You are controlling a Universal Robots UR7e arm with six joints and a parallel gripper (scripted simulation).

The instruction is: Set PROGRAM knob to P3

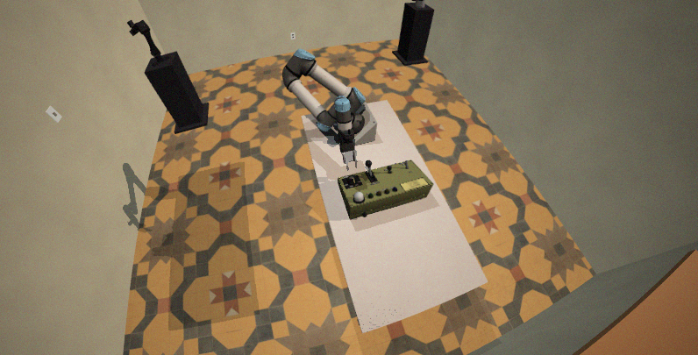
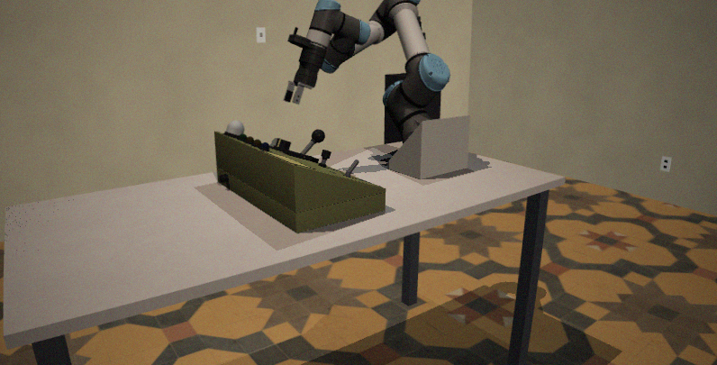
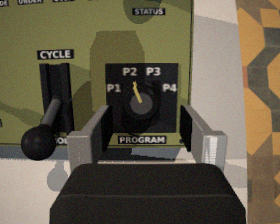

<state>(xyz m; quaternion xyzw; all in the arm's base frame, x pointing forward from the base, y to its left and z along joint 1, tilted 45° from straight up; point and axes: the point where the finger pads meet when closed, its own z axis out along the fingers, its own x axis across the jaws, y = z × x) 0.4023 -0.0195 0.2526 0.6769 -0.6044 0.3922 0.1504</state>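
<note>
My gripper is now 13 cm above the ball-topped lever, 12 cm to the right of it and 2 cm short of it. Round my hand: black mode knob 24 cm to the left, 14 cm below, 5 cm ahead; then thin lever 36 cm to the left, 15 cm below, 5 cm ahead; then olive console 18 cm to the left, 16 cm below, 8 cm ahead.
</note>
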